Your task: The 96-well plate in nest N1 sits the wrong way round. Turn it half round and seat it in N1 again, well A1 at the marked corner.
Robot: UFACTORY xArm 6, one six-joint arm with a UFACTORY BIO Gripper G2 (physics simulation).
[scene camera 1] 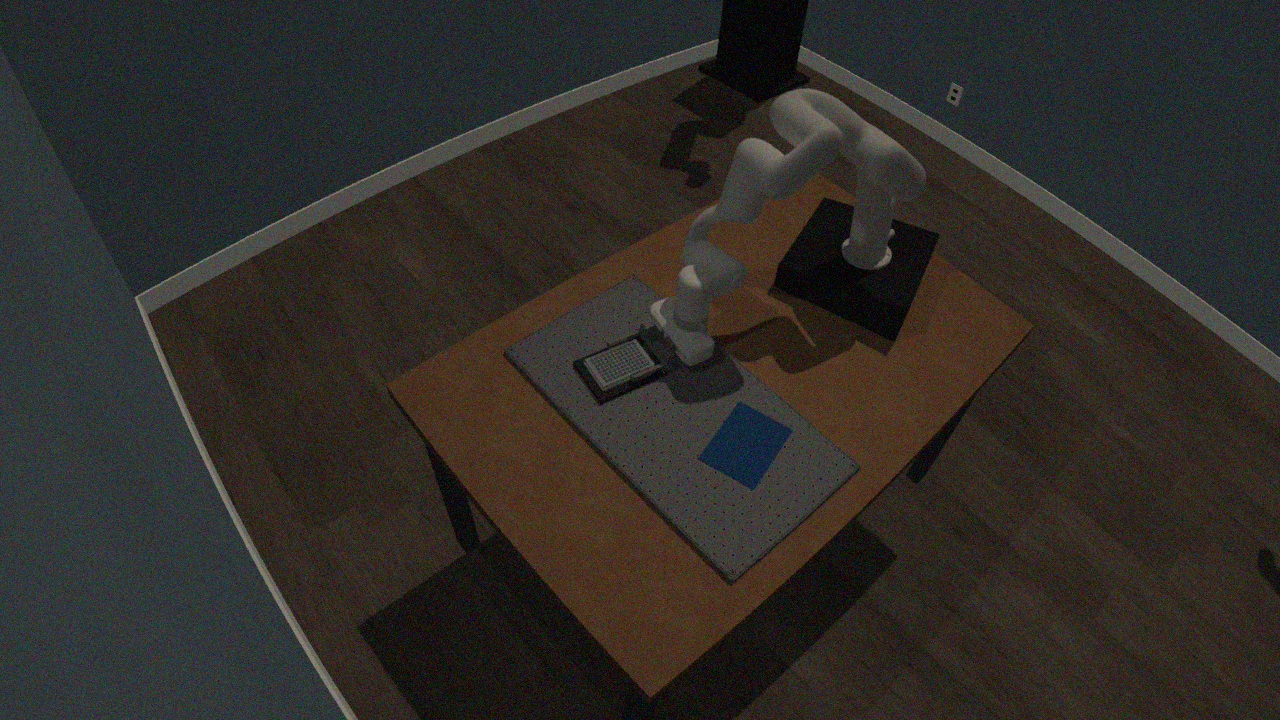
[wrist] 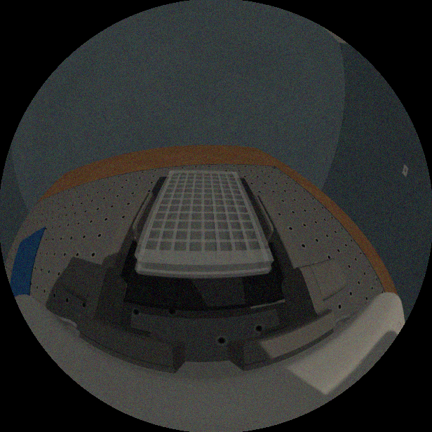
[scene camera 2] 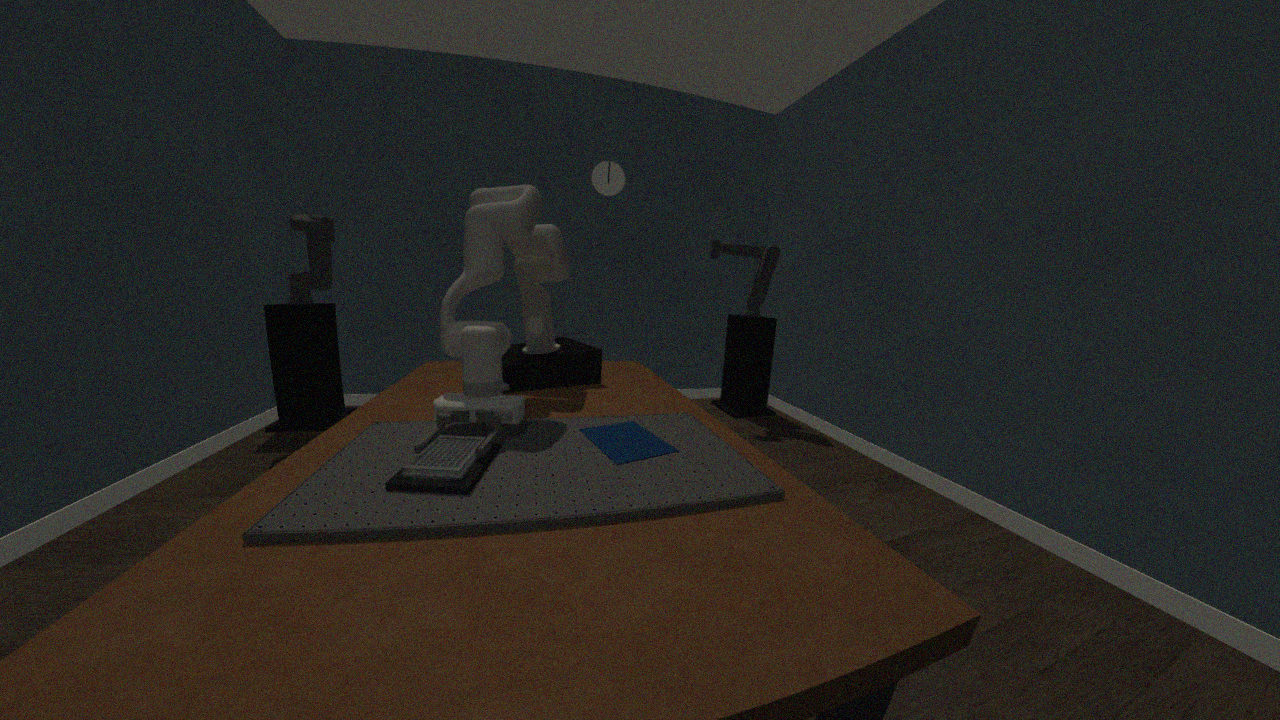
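The white 96-well plate (scene camera 1: 619,365) (scene camera 2: 447,454) (wrist: 204,215) lies level, low at the black nest N1 (scene camera 1: 605,394) (scene camera 2: 427,486) (wrist: 160,291), its long sides in line with the nest. My gripper (scene camera 1: 623,360) (scene camera 2: 454,446) (wrist: 203,225) is shut on the plate, one finger along each long side, with its body beyond the plate's near short end. A dark strip of nest shows below that end in the wrist view. Whether the plate rests fully on the nest floor is not clear. Well A1 and the marked corner cannot be made out.
The nest stands on a grey perforated board (scene camera 1: 644,447) (scene camera 2: 340,514) (wrist: 95,215) on the orange-brown table (scene camera 1: 537,465) (scene camera 2: 447,608). A flat blue square (scene camera 1: 745,445) (scene camera 2: 628,441) (wrist: 27,262) lies on the board. The arm's black base block (scene camera 1: 827,277) (scene camera 2: 563,367) stands at the table's far end.
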